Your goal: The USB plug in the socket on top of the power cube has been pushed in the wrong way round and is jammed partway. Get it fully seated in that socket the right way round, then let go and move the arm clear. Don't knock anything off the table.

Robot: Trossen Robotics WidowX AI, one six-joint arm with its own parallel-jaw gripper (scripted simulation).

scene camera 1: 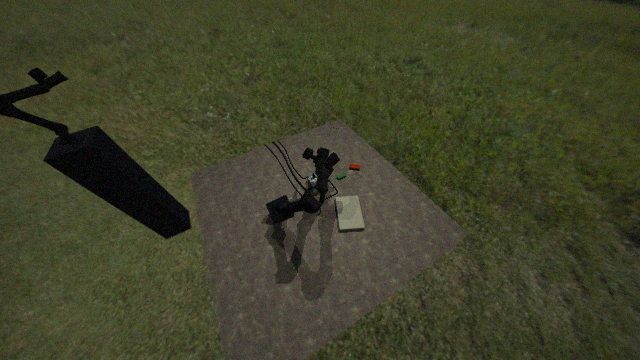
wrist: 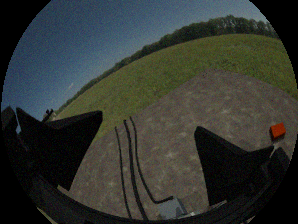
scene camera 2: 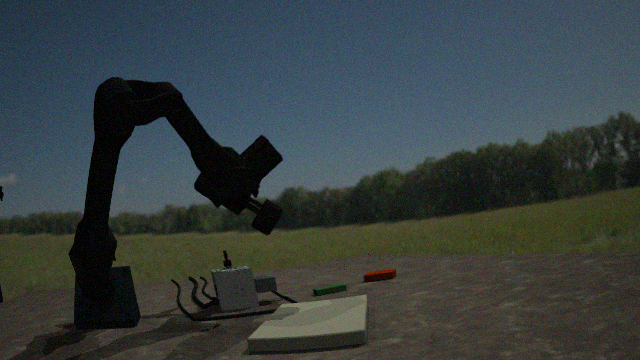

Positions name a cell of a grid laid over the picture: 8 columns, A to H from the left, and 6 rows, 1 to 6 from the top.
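A flat pale slab (scene camera 2: E6) is part of the scene and appears in scene camera 1 (scene camera 1: E4) too, while in the wrist view the slab is out of frame. The gripper (scene camera 2: D4), which the wrist view (wrist: E4) also shows, is open and holds nothing.
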